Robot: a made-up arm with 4 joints.
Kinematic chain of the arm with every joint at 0, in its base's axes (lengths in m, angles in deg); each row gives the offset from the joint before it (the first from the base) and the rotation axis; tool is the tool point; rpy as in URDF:
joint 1: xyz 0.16 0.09 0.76 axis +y
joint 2: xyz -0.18 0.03 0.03 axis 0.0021 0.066 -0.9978
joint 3: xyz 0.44 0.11 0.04 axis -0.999 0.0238 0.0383
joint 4: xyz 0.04 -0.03 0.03 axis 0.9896 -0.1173 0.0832
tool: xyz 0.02 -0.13 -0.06 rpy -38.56 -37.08 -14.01
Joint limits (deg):
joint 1: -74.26..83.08
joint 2: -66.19..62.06
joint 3: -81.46..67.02
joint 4: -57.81..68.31
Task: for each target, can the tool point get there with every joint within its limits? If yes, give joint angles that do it. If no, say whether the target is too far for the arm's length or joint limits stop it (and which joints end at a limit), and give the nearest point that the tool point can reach.
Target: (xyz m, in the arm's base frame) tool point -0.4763 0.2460 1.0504
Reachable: no: joint limits stop it (at a limit: joint 1, joint 4) | nearest point -0.0233 0.3609 1.0764 | short by 0.468 m
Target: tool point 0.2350 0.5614 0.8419
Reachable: yes | joints -58.58 -48.76 -10.76 55.73
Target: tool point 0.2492 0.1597 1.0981
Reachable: yes | joints -55.43 -7.94 44.78 19.03
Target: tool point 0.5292 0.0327 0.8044
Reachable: yes | joints 27.14 9.89 26.76 -45.14
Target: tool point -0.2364 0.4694 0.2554
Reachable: no: joint limits stop it (at a limit: joint 1, joint 3) | nearest point 0.1074 0.3554 0.4777 | short by 0.425 m
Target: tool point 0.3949 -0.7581 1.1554
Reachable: no: too far | nearest point 0.2726 -0.3109 0.9495 | short by 0.507 m
